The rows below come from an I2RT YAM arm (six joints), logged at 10 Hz.
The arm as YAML. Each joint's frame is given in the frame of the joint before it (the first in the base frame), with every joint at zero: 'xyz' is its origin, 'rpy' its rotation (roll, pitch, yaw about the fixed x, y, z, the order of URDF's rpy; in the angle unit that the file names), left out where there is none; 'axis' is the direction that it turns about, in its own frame. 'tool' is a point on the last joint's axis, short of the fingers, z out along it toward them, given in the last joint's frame.
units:
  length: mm
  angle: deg
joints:
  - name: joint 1
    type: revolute
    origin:
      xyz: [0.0, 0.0, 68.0]
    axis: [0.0, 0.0, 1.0]
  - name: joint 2
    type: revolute
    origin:
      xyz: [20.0, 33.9, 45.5]
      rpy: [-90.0, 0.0, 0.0]
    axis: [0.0, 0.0, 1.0]
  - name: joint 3
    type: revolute
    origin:
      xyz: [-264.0, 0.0, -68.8]
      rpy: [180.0, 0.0, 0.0]
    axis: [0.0, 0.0, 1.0]
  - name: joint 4
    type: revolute
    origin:
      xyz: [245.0, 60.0, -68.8]
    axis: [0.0, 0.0, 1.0]
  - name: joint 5
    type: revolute
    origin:
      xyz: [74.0, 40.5, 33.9]
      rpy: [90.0, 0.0, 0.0]
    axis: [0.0, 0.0, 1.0]
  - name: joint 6
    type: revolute
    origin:
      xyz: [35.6, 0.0, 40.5]
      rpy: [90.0, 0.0, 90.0]
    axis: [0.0, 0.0, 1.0]
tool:
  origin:
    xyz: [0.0, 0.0, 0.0]
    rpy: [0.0, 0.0, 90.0]
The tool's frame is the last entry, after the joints.
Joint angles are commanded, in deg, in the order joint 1, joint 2, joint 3, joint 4, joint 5, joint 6. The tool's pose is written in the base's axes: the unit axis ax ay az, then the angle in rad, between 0 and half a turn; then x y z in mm. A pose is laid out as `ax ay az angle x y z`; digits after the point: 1 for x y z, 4 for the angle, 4 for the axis.
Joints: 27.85, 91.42, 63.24, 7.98, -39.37, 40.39
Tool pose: -0.1121 0.8243 0.5549 2.5510 313.2 191.0 279.6
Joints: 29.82, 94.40, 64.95, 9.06, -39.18, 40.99
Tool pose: -0.1199 0.8211 0.5581 2.5765 317.0 207.6 273.1
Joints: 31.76, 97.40, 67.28, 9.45, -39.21, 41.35
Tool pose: -0.1301 0.8175 0.5610 2.6030 320.7 225.0 268.4
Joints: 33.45, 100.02, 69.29, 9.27, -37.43, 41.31
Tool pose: -0.1312 0.8221 0.5540 2.6097 323.8 239.8 262.4
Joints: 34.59, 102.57, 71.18, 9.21, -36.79, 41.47
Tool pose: -0.1329 0.8240 0.5507 2.6246 327.7 251.9 256.1
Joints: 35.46, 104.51, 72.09, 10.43, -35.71, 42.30
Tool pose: -0.1283 0.8251 0.5502 2.6262 330.5 260.9 249.8
